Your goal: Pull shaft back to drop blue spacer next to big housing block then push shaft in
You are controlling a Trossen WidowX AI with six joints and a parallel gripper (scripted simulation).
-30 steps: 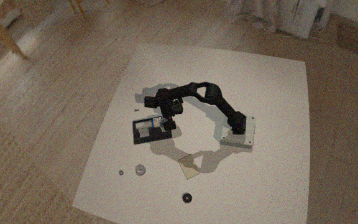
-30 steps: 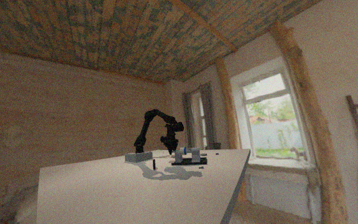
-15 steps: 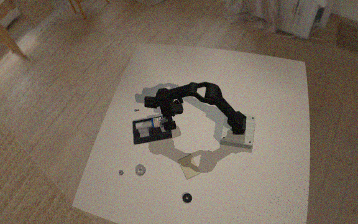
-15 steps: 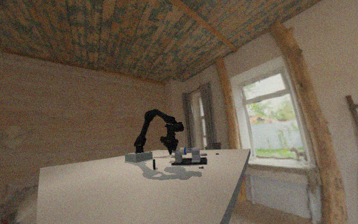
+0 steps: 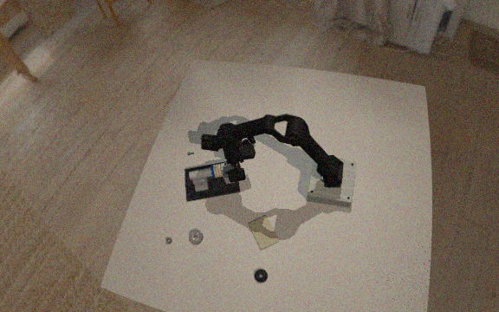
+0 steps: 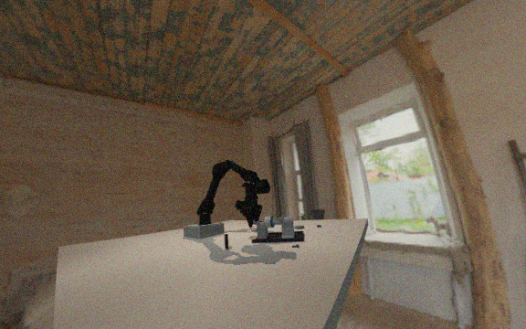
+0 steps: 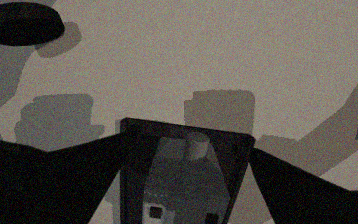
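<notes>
My gripper tip is 10 cm short of the blue spacer, 2 cm to the right of it and 2 cm below it. Round my gripper tip: tan card 11 cm behind, 25 cm to the left, 6 cm below; then small screw 24 cm ahead, 11 cm to the right, 6 cm below.
</notes>
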